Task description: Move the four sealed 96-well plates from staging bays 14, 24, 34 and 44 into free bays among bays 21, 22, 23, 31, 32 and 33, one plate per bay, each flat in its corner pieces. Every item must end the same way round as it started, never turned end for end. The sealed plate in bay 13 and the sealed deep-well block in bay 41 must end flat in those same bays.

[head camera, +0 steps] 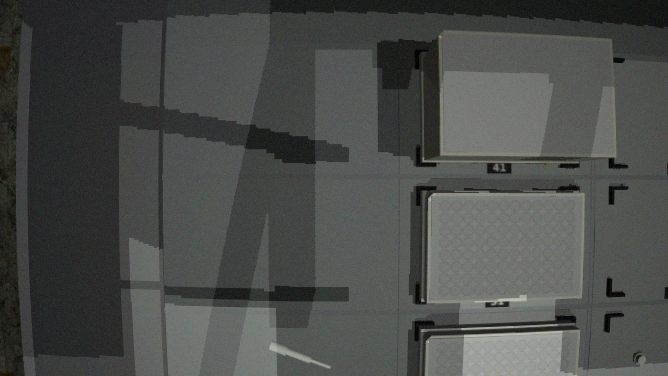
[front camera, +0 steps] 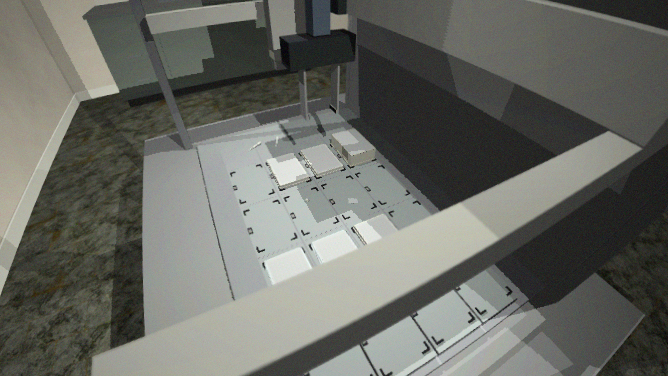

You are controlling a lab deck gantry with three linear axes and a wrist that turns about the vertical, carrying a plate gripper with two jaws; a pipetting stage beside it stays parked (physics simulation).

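Places are measured from the robot's base along level axes (x ahead, y left, z up), in millimetres.
Pixels of known places: gripper, fingertip midpoint: (front camera: 320, 113); robot's base at its link origin: (front camera: 231, 174).
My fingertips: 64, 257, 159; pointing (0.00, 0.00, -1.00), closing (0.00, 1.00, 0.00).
For each thing: its top centre in the pictures, then the offset to it from my fingertips, as dx, dy, dz. "*": a spot on its surface instead.
- deep-well block at its top centre: (head camera: 531, 94) (front camera: 353, 141) +0, +107, -118
- sealed plate at its top centre: (head camera: 508, 247) (front camera: 321, 157) +0, +0, -145
- bay 13 at a spot on its surface: (front camera: 287, 266) * +299, -216, -145
- bay 23 at a spot on its surface: (front camera: 334, 245) * +296, -107, -145
- bay 33 at a spot on its surface: (front camera: 376, 230) * +302, -3, -145
- small bolt at its top centre: (head camera: 642, 360) (front camera: 306, 199) +132, -102, -155
- pale scrap at its top centre: (front camera: 352, 200) +185, +4, -158
The deep-well block (front camera: 353, 148) (head camera: 520, 100) lies in bay 41. A sealed plate (front camera: 321, 159) (head camera: 506, 247) lies in bay 31, and another (front camera: 288, 171) (head camera: 510, 355) in the bay beside it, 21. Across the deck, sealed plates lie in bay 13 (front camera: 287, 266), bay 23 (front camera: 334, 245) and bay 33 (front camera: 376, 230); the beam partly hides them. These plates look flat. The visible parts of the staging bays (front camera: 395, 341) (front camera: 444, 314) show no plates. My gripper (front camera: 320, 113) is open and empty, raised at the deck's back, beyond the block; it does not show in the head view.
A pale beam (front camera: 350, 280) crosses the front view. A white tip-like piece (front camera: 255, 145) (head camera: 300, 355) lies at the back of the deck. A small bolt (front camera: 307, 200) (head camera: 639, 358) lies in bay 22 and a pale scrap (front camera: 352, 201) in bay 32.
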